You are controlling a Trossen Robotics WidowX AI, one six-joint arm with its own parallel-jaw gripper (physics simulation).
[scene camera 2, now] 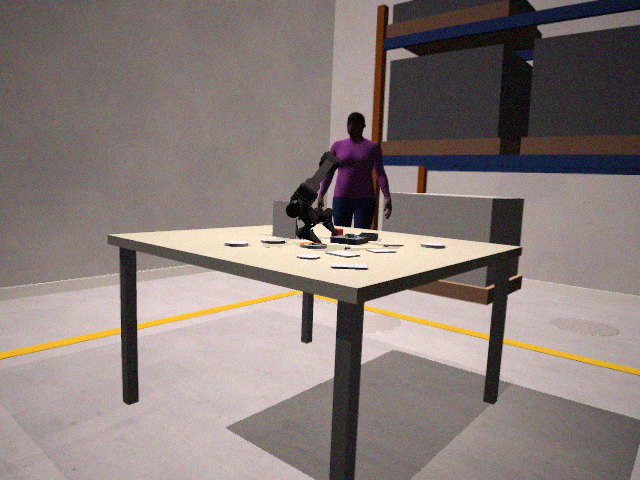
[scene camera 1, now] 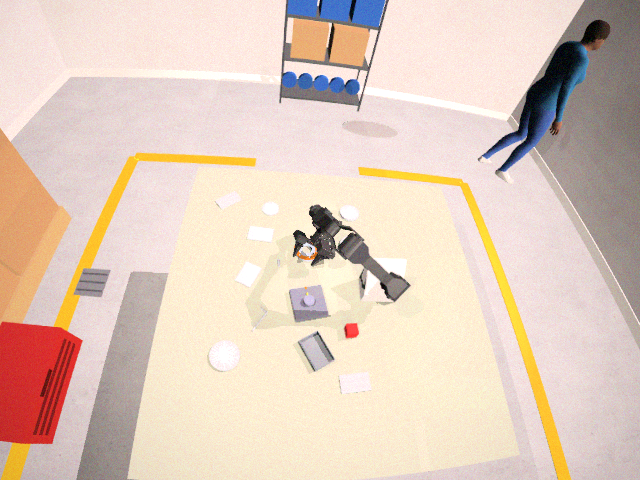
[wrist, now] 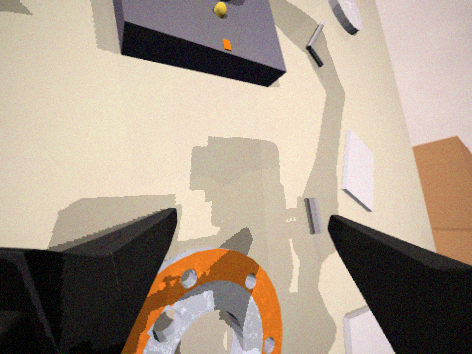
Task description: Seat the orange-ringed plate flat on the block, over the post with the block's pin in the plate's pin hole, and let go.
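Frame: origin at the arm's base, x left, y down, z back, level; centimetres.
Where they show: gripper, fingertip midpoint: (scene camera 2: 328, 239) (scene camera 1: 302, 261) (wrist: 253, 218); arm's base, origin of the base link: (scene camera 1: 390, 281).
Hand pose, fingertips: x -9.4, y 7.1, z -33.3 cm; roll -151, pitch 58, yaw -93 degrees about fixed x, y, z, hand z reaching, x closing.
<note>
Things, the pixels of their centre, and the offset from my fingertips. "spot": a spot on its surface instead.
- orange-ringed plate, body centre: (wrist: 206, 350) (scene camera 2: 313, 245) (scene camera 1: 306, 249) dx -7.1, dy +2.2, dz +1.6 cm
- purple-grey block, body centre: (scene camera 1: 308, 302) (scene camera 2: 349, 238) dx +17.0, dy +0.8, dz +3.5 cm
- round post, surface spot: (scene camera 1: 309, 300) spot: dx +17.2, dy -1.2, dz +3.6 cm
- yellow-tipped pin, surface spot: (wrist: 220, 9) (scene camera 1: 307, 292) spot: dx +13.7, dy -0.1, dz +2.8 cm
- orange mark, surface spot: (wrist: 227, 45) spot: dx +11.4, dy +0.2, dz +2.0 cm
- red cube, body centre: (scene camera 1: 351, 330) (scene camera 2: 337, 233) dx +26.8, dy +0.7, dz +19.6 cm
- grey tray, body centre: (scene camera 1: 316, 350) (scene camera 2: 368, 236) dx +34.9, dy +1.5, dz +7.2 cm
- small grey bar, body centre: (wrist: 314, 215) (scene camera 1: 278, 262) dx +0.6, dy +2.3, dz -9.4 cm
- white disc, body centre: (wrist: 344, 6) (scene camera 1: 224, 355) (scene camera 2: 432, 245) dx +39.4, dy +2.1, dz -24.0 cm
The orange-ringed plate (scene camera 1: 306, 258) (scene camera 2: 313, 245) (wrist: 271, 310) lies flat on the table, with holes around its ring and a wide centre opening. The purple-grey block (scene camera 1: 299, 311) (scene camera 2: 349, 240) (wrist: 175, 30) stands apart from it, with a round post (scene camera 1: 309, 300) and a yellow-tipped pin (scene camera 1: 306, 293) (wrist: 220, 9) on top. An orange mark (wrist: 227, 45) is near the block's edge. My gripper (scene camera 1: 305, 257) (scene camera 2: 326, 238) (wrist: 253, 218) is open and empty, low over the plate. In the wrist view, the left finger covers part of the ring, whose lower part is cut off.
A red cube (scene camera 1: 351, 330) (scene camera 2: 338, 231) and a grey tray (scene camera 1: 305, 355) are beyond the block. A small grey bar (scene camera 1: 278, 262) (wrist: 313, 216) lies near the plate. White pieces (scene camera 1: 248, 274) (scene camera 1: 260, 234) (wrist: 359, 170) and a white disc (scene camera 1: 224, 355) lie around.
</note>
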